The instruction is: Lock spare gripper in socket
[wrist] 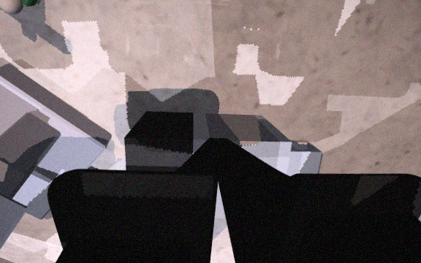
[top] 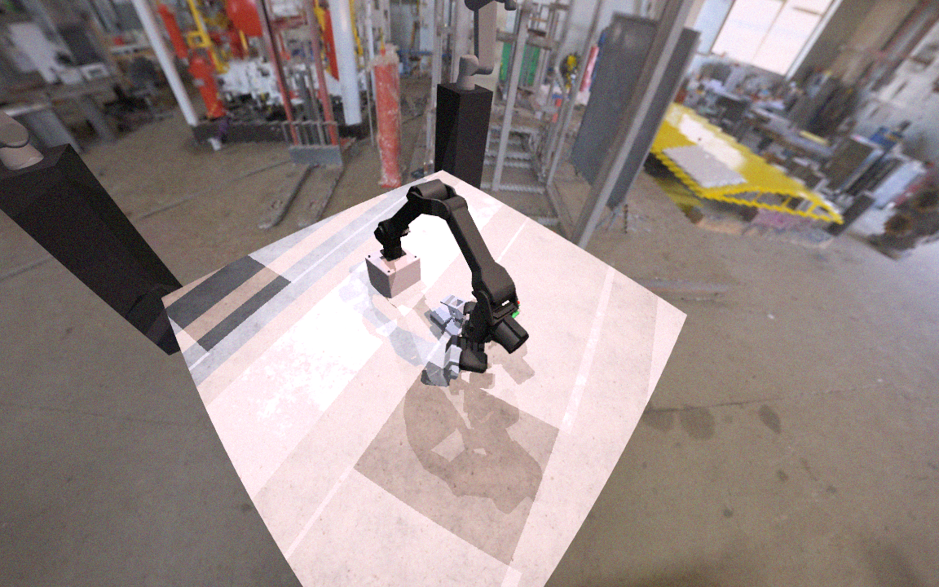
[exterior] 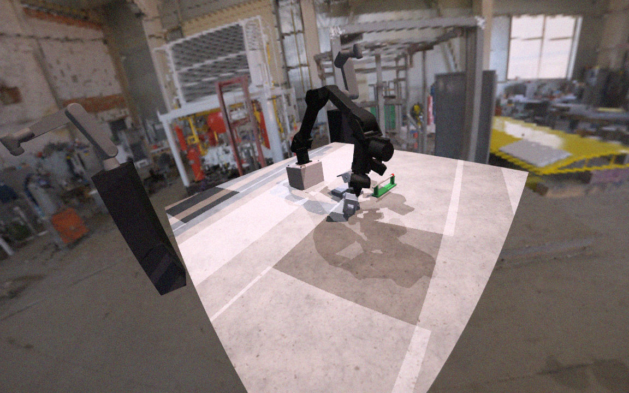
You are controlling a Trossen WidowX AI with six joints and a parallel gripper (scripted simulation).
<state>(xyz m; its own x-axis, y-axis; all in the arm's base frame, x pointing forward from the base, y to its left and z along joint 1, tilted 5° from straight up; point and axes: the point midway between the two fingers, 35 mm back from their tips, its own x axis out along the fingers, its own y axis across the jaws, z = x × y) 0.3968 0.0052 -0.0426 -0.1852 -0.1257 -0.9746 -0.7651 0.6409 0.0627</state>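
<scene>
Right now my gripper tip is 3 cm to the left of the spare gripper, 2 cm above it and 1 cm past it. The rest, counted from my gripper tip: socket 12 cm behind, 5 cm to the left; then green stand 18 cm to the left, 4 cm behind, 3 cm below.
</scene>
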